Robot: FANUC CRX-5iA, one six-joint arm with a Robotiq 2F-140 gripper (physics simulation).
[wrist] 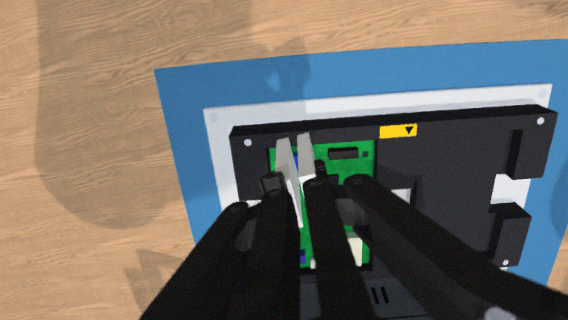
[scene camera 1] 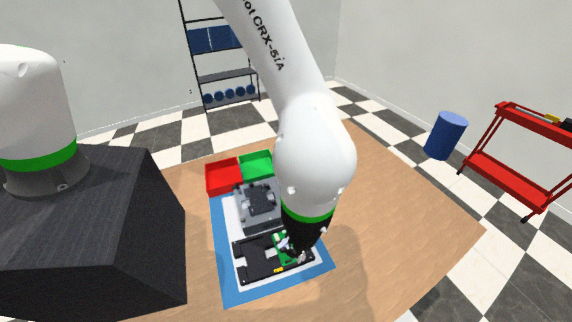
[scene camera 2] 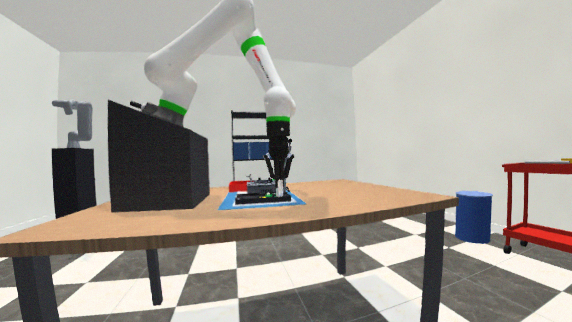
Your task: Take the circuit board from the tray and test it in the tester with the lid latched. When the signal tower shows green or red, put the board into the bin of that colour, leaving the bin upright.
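Frame: origin at the arm's base, x left, y back, z up, level; centimetres.
Where they show: gripper, fingertip midpoint: [wrist: 297, 154] [scene camera 1: 299, 258] [scene camera 2: 279, 195]; arm's base, origin of the base link: [scene camera 1: 52, 174].
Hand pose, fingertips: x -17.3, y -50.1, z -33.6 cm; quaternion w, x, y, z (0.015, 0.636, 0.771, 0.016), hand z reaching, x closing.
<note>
Things, the pixels of their top centre, and the offset from my fingertips. "pt": a spot on its surface instead. Level surfaces: height alone.
- green circuit board, middle of its top: [wrist: 324, 215] [scene camera 1: 287, 245] dz -0.1, dx +4.9, dy +1.8 cm
- black tray, surface spot: [wrist: 450, 150] [scene camera 2: 252, 199] pt dz -1.0, dx +0.8, dy +10.8 cm
- grey tester, surface spot: [scene camera 1: 250, 220] pt dz +3.2, dx +14.9, dy +10.3 cm
- red bin, middle of its top: [scene camera 1: 222, 172] [scene camera 2: 242, 182] dz +1.9, dx +41.6, dy +17.0 cm
- green bin, middle of its top: [scene camera 1: 257, 163] dz +1.9, dx +41.9, dy +2.0 cm
- wooden table, its level: dz -2.8 cm
The green circuit board [scene camera 1: 286, 260] [wrist: 352, 167] lies in the left part of the black tray [scene camera 1: 252, 250] [scene camera 2: 250, 199] [wrist: 450, 150] in the wrist view. My gripper [scene camera 1: 301, 257] [scene camera 2: 279, 193] [wrist: 297, 154] is shut and empty, pointing down over the board; its pale fingertips are close together over the board's left side and hide part of it in the wrist view. The grey tester [scene camera 1: 250, 220] [scene camera 2: 260, 188] stands behind the tray with a dark plate on top; its latch is too small to judge. The red bin [scene camera 1: 223, 176] [scene camera 2: 238, 186] and green bin [scene camera 1: 256, 166] stand upright behind the tester. No signal tower light is visible.
The tray and tester stand on a white plate with a blue mat [scene camera 1: 220, 280] [wrist: 180, 125] around it, on the wooden table [scene camera 1: 400, 215] [scene camera 2: 370, 200]. The black robot pedestal [scene camera 1: 145, 235] [scene camera 2: 155, 170] stands at the left. A blue barrel and red cart are beyond the table.
</note>
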